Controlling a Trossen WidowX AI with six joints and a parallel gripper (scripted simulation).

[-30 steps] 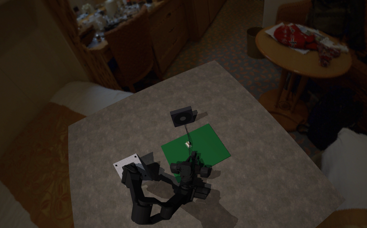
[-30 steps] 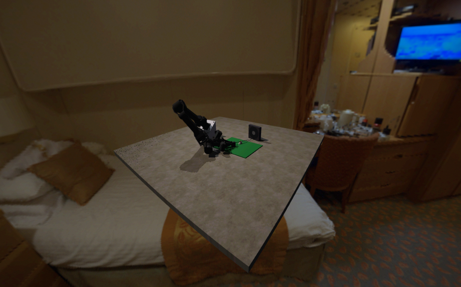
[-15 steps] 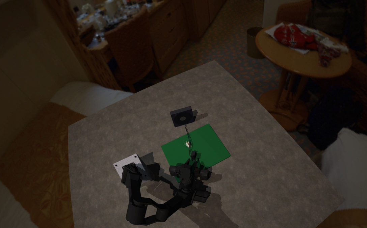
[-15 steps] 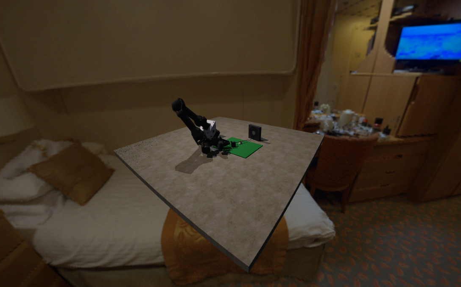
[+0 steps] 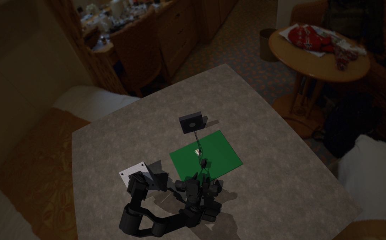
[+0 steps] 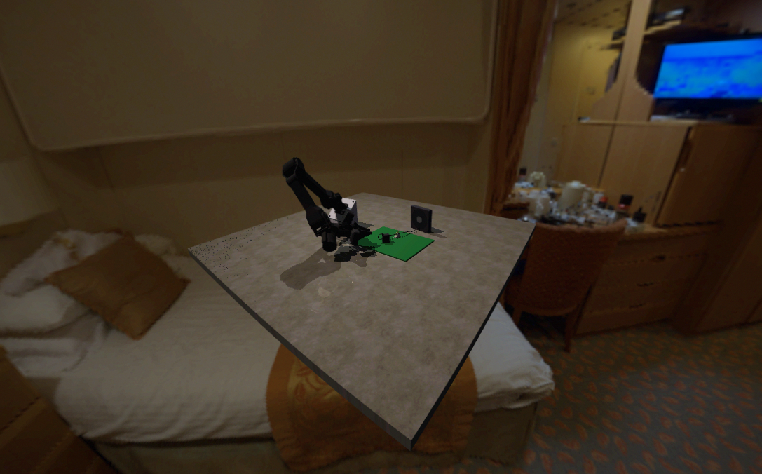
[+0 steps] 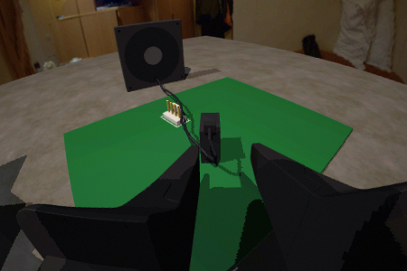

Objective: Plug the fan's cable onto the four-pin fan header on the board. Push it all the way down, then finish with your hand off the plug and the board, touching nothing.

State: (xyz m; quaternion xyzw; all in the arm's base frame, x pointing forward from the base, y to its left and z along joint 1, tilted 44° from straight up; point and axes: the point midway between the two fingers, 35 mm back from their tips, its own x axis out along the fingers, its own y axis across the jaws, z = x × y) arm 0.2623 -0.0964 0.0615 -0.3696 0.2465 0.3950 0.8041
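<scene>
Now: the black plug 6 cm to the left of my gripper tip, 5 cm below it and 4 cm ahead of it. Round my gripper tip: white four-pin header (14 cm to the left, 7 cm below, 4 cm ahead); black fan (28 cm to the left, 8 cm ahead, 1 cm below); green board (9 cm to the left, 8 cm below, 5 cm ahead).
</scene>
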